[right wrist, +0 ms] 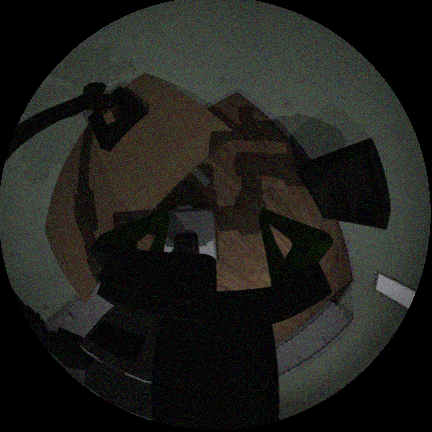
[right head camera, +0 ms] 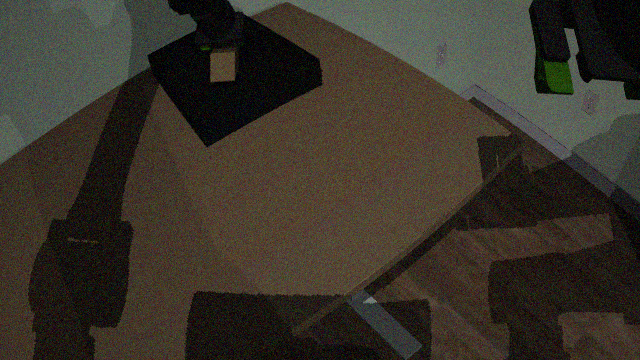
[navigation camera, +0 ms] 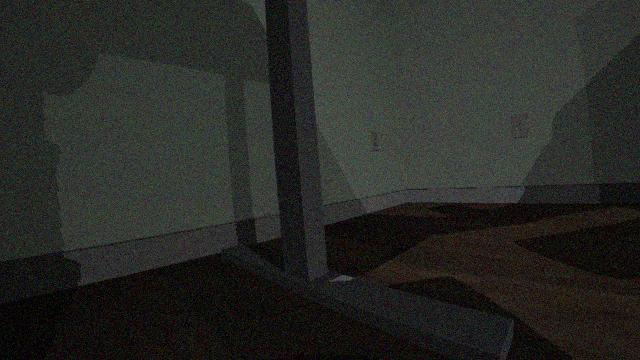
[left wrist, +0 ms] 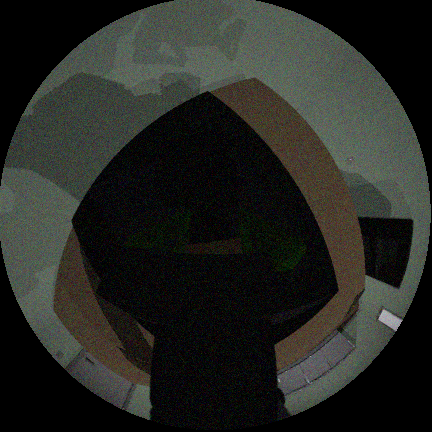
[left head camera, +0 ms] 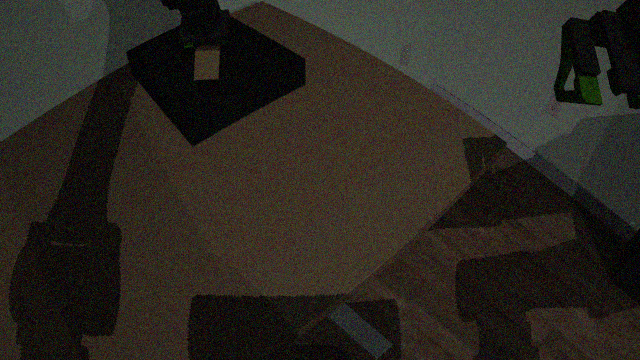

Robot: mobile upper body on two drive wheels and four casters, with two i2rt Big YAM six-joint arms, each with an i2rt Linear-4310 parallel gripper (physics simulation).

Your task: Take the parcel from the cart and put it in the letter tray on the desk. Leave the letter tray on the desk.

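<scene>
My left gripper is in my sight. So is my right gripper, which the right wrist view shows too, as does the left head camera view. And I see a brown parcel.
</scene>
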